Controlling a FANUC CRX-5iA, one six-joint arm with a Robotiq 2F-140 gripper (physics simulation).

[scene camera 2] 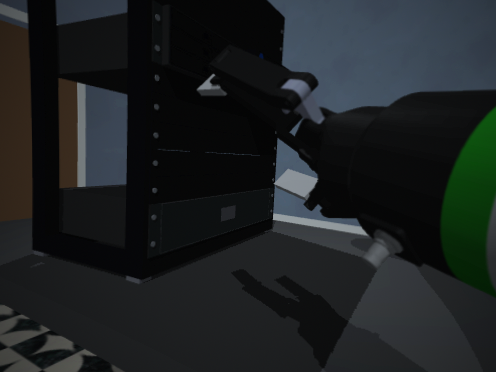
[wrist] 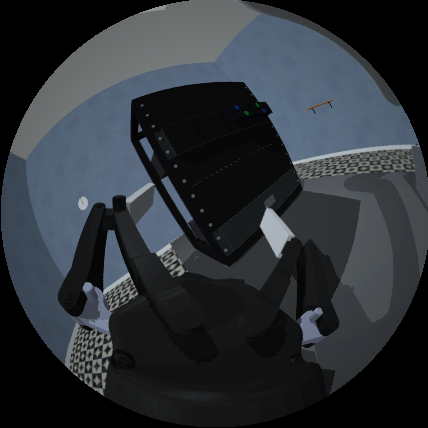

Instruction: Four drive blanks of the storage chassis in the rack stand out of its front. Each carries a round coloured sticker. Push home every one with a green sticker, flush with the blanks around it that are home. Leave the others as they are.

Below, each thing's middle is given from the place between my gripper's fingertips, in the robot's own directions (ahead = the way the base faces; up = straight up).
The black rack (scene camera 2: 176, 206) is 36 cm ahead of my hand, 26 cm to the right of it and 6 cm above it.
